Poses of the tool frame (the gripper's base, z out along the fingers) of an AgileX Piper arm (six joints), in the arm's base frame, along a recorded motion.
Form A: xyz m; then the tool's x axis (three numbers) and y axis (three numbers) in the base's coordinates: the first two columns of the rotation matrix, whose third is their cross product.
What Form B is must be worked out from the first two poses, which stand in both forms.
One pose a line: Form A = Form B
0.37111 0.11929 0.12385 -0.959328 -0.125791 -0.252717 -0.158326 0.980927 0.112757 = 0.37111 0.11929 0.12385 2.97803 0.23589 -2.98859
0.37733 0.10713 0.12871 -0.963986 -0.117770 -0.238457 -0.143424 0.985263 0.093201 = 0.37733 0.10713 0.12871 2.99389 0.22588 -3.01397
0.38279 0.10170 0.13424 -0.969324 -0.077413 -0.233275 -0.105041 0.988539 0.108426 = 0.38279 0.10170 0.13424 3.03365 0.22408 -3.00827
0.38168 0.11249 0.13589 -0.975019 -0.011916 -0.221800 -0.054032 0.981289 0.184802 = 0.38168 0.11249 0.13589 3.08623 0.21715 -2.94351
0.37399 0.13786 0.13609 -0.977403 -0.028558 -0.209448 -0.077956 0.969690 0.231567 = 0.37399 0.13786 0.13609 3.06200 0.19777 -2.89151
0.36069 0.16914 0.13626 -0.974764 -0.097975 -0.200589 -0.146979 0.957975 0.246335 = 0.36069 0.16914 0.13626 2.99194 0.16883 -2.86457
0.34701 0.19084 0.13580 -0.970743 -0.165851 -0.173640 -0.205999 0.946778 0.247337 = 0.34701 0.19084 0.13580 2.93249 0.12369 -2.85989
